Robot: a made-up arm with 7 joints.
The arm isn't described. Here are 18 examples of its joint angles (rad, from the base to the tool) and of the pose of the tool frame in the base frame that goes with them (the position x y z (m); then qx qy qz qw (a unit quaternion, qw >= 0)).
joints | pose
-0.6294 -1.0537 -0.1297 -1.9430 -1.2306 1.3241 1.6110 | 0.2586 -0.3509 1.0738 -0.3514 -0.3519 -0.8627 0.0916
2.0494 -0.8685 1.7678 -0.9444 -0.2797 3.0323 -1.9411 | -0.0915 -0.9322 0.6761 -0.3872 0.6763 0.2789 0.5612
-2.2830 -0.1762 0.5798 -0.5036 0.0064 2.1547 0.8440 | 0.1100 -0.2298 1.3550 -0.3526 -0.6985 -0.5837 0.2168
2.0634 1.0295 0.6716 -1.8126 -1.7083 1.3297 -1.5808 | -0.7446 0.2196 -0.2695 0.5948 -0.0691 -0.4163 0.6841
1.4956 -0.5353 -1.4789 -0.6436 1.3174 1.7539 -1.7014 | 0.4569 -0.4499 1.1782 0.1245 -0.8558 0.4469 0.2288
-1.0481 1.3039 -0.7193 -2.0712 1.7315 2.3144 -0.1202 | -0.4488 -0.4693 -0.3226 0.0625 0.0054 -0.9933 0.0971
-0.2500 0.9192 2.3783 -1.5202 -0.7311 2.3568 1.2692 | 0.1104 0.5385 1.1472 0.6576 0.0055 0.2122 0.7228
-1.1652 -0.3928 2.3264 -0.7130 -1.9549 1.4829 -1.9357 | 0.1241 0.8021 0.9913 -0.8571 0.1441 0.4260 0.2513
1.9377 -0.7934 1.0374 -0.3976 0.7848 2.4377 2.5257 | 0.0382 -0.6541 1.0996 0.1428 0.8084 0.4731 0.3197
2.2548 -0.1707 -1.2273 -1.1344 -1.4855 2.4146 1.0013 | 0.3576 0.6561 1.0308 0.0704 -0.7697 0.0902 0.6280
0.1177 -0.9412 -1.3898 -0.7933 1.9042 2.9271 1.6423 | -0.5559 -0.6553 0.7617 -0.8939 0.2109 -0.0972 0.3835
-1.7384 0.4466 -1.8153 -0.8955 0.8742 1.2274 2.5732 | -0.7188 -0.1976 1.0438 -0.0684 0.2060 0.3261 0.9201
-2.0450 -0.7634 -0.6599 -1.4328 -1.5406 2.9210 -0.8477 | -0.4317 -0.0735 1.1364 -0.5748 0.6584 -0.3294 0.3571
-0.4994 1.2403 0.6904 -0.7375 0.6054 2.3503 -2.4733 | 1.0981 -0.2249 0.2484 -0.0390 -0.5575 0.6249 0.5452
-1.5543 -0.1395 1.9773 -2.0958 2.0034 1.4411 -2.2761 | 0.8045 0.4024 0.2281 0.6135 -0.5232 0.4999 0.3163
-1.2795 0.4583 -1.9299 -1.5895 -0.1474 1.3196 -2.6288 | -0.8605 -0.1717 0.6718 0.2848 0.0132 -0.3150 0.9053
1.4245 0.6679 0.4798 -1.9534 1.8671 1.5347 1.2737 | -0.3725 0.7609 -0.1374 -0.3214 0.7900 -0.2033 0.4808
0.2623 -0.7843 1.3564 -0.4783 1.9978 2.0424 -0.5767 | -0.7066 0.2045 1.0797 -0.6425 -0.0369 -0.7571 0.1123
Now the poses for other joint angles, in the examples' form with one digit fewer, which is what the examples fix.
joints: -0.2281 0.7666 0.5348 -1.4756 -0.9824 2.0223 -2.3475
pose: 0.973 0.330 0.096 -0.095 0.225 0.968 0.054
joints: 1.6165 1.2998 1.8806 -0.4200 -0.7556 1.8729 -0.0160
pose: -0.351 0.983 0.728 0.497 0.248 0.722 0.413
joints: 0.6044 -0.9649 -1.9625 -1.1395 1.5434 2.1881 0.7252
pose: -0.204 -1.024 0.403 -0.770 0.442 0.441 0.129
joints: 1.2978 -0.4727 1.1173 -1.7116 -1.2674 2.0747 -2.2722
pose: -0.790 0.426 0.648 0.717 0.235 -0.348 0.556
